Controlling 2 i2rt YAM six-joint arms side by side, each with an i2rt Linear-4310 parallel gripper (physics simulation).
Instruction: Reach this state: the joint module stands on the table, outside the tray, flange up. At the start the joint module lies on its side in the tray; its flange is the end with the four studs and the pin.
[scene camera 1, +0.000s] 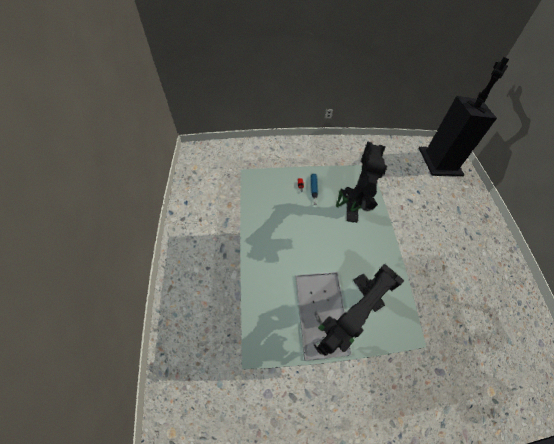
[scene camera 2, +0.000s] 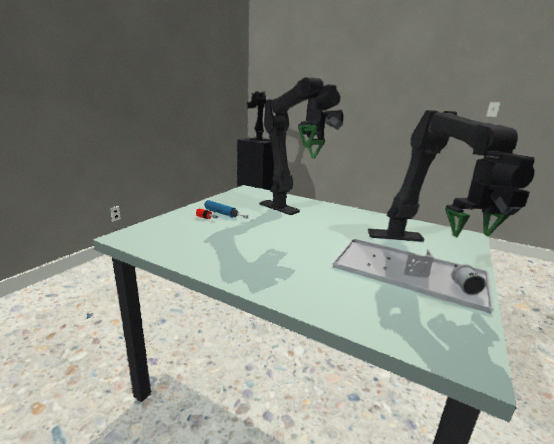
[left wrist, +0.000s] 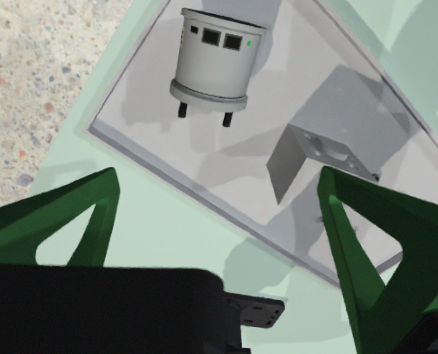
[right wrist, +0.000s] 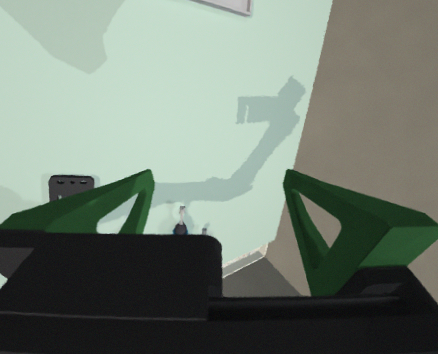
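Seen in the pictures: left gripper, fingertip midpoint: (scene camera 2: 470, 236) (left wrist: 218, 178); right gripper, fingertip midpoint: (scene camera 1: 343, 208) (scene camera 2: 309, 153) (right wrist: 218, 176); left arm's base, link origin: (scene camera 2: 395, 236); right arm's base, link origin: (scene camera 2: 279, 207).
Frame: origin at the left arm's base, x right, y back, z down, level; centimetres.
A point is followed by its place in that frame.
The joint module (scene camera 2: 467, 279) {x -8.2, y -38.8, z -5.3 cm} (left wrist: 217, 65) {x -10.2, y -35.7, z -6.4 cm}, a light grey cylinder, lies on its side in the tray (scene camera 2: 350, 255) {x 19.8, y -20.7, z -0.4 cm} (left wrist: 135, 115) {x -16.3, y -28.1, z -0.4 cm} (scene camera 1: 320, 282) {x 17.2, y -19.4, z -0.4 cm} near one end. In scene camera 2 its black end faces the viewer. In the left wrist view two dark studs show at its lower end; the flange face is hidden. In scene camera 1 the left arm covers it. My left gripper (scene camera 1: 336, 334) {x -9.3, y -32.6, z -15.3 cm} (scene camera 2: 472, 234) {x -9.3, y -32.6, z -15.3 cm} (left wrist: 218, 178) {x -9.3, y -32.6, z -15.3 cm} is open and empty, above the tray and apart from the module. My right gripper (scene camera 1: 346, 204) {x 35.7, y 0.2, z -29.8 cm} (scene camera 2: 310, 149) {x 35.7, y 0.2, z -29.8 cm} (right wrist: 218, 176) {x 35.7, y 0.2, z -29.8 cm} is open and empty, high above the table, far from the tray.
A grey bracket (scene camera 2: 418, 265) {x 2.0, y -31.6, z -4.5 cm} (left wrist: 287, 165) {x -2.0, y -29.1, z -5.1 cm} stands in the tray beside the module. A blue screwdriver-like tool (scene camera 1: 314, 185) {x 70.3, y 9.6, z -4.0 cm} (scene camera 2: 220, 208) {x 71.3, y 8.2, z -3.0 cm} and a short red tool (scene camera 1: 300, 183) {x 76.0, y 3.0, z -3.4 cm} (scene camera 2: 203, 213) {x 76.8, y 2.0, z -2.5 cm} lie at the table's far end from the tray. The tray has a low raised rim.
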